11 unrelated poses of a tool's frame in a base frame.
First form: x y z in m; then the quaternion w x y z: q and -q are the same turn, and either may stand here.
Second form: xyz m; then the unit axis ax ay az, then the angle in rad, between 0 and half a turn. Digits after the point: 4 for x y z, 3 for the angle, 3 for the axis.
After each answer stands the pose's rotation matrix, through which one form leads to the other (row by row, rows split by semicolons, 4 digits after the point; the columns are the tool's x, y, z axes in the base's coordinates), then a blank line. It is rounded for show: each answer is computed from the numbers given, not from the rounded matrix.
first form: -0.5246 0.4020 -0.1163 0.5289 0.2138 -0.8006 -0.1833
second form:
-0.5246 0.4020 -0.1163 0.252 -0.943 -0.216 2.027
-0.3491 -0.1484 -0.9252; -0.5362 0.8414 0.0673; 0.7685 0.5197 -0.3733

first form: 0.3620 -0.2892 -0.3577 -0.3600 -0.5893 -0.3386 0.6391
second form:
0.3620 -0.2892 -0.3577 0.632 0.363 -0.685 2.405
-0.0462 0.8592 -0.5095; -0.0611 -0.5115 -0.8571; -0.9971 -0.0085 0.0761

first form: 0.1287 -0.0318 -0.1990 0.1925 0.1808 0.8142 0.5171
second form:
0.1287 -0.0318 -0.1990 0.184 0.830 0.527 2.754
-0.8605 0.0953 0.5004; 0.4935 0.3999 0.7724; -0.1265 0.9116 -0.3911

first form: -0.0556 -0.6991 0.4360 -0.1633 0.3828 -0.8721 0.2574
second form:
-0.0556 -0.6991 0.4360 -0.388 0.884 -0.261 2.814
-0.6536 -0.5836 0.4819; -0.7517 0.5744 -0.3239; -0.0878 -0.5740 -0.8142

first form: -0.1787 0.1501 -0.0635 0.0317 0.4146 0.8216 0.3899
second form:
-0.1787 0.1501 -0.0635 0.415 0.822 0.390 3.078
-0.6542 0.6566 0.3754; 0.7060 0.3521 0.6144; 0.2712 0.6670 -0.6939

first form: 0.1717 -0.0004 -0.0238 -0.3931 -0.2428 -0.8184 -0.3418
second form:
0.1717 -0.0004 -0.0238 0.264 0.890 0.372 2.334
-0.5731 0.1287 0.8093; 0.6661 0.6485 0.3685; -0.4774 0.7503 -0.4573

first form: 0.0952 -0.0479 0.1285 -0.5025 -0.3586 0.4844 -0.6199
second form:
0.0952 -0.0479 0.1285 0.415 -0.560 0.717 2.089
-0.2378 -0.9704 -0.0422; 0.2756 -0.0257 -0.9609; 0.9314 -0.2402 0.2735

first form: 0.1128 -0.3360 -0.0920 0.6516 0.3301 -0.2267 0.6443
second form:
0.1128 -0.3360 -0.0920 0.435 -0.299 0.849 1.722
0.0670 -0.9893 0.1299; 0.6899 -0.0481 -0.7223; 0.7208 0.1381 0.6793

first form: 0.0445 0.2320 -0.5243 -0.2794 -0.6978 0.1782 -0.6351
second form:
0.0445 0.2320 -0.5243 0.727 -0.186 0.661 2.575
0.1299 -0.6035 0.7867; 0.1062 -0.7804 -0.6162; 0.9858 0.1636 -0.0373

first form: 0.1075 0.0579 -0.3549 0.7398 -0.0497 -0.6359 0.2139
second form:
0.1075 0.0579 -0.3549 -0.074 -0.945 0.318 1.476
0.0997 -0.2533 -0.9622; 0.3797 0.9035 -0.1985; 0.9197 -0.3456 0.1862

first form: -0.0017 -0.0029 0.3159 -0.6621 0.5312 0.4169 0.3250
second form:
-0.0017 -0.0029 0.3159 -0.709 -0.556 -0.434 1.694
0.4411 0.8733 -0.2068; 0.0125 0.2244 0.9744; 0.8974 -0.4324 0.0880

